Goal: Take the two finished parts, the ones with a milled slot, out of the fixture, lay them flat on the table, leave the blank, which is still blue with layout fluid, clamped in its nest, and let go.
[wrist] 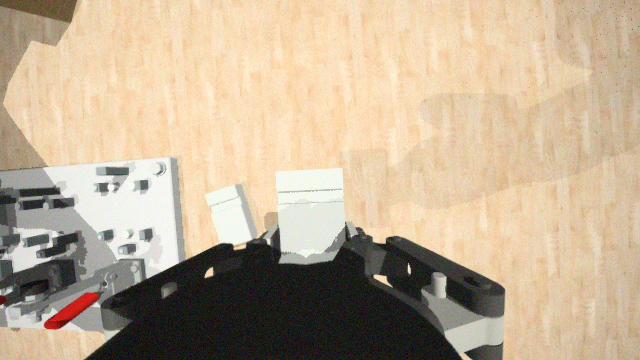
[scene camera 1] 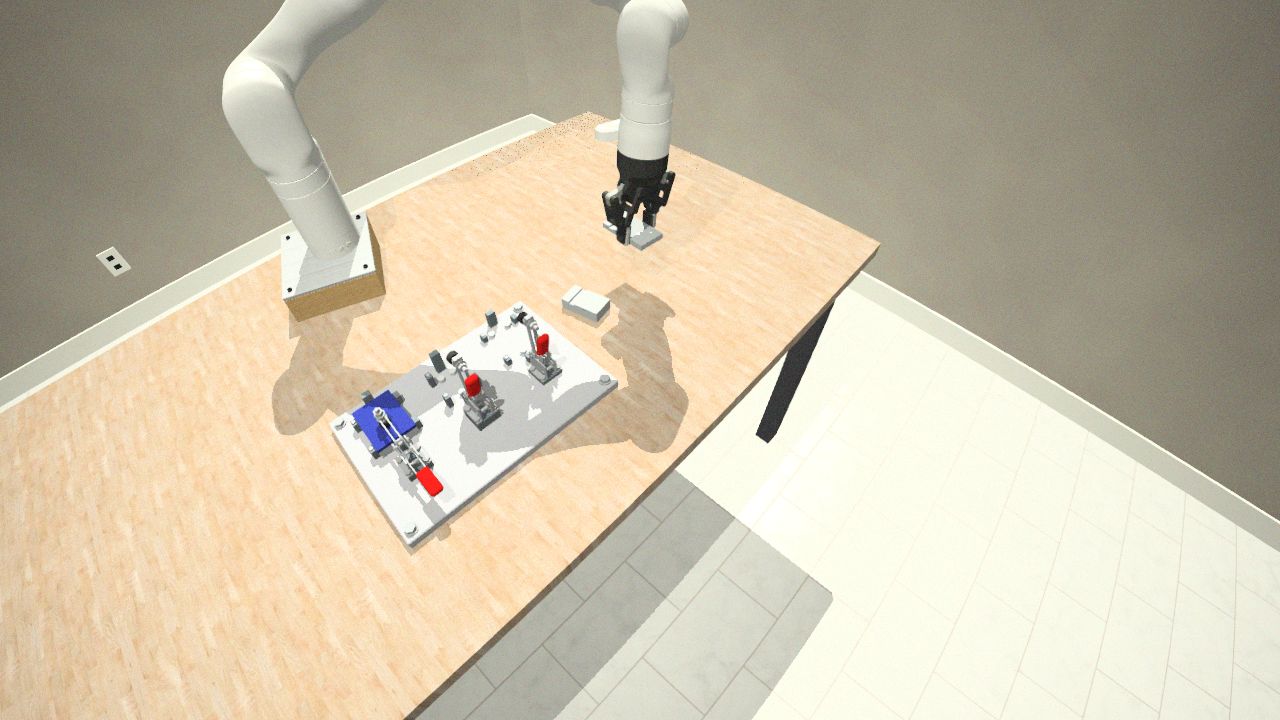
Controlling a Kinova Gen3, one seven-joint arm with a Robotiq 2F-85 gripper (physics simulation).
Labels:
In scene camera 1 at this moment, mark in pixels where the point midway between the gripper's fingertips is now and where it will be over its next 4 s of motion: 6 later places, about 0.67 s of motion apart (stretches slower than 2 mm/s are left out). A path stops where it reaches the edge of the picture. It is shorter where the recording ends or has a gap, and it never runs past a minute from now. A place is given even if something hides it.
My gripper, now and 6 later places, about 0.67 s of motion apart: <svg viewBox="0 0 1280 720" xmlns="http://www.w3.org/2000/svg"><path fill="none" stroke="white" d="M635 237L633 268L631 277L632 274L635 233L635 225L638 199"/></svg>

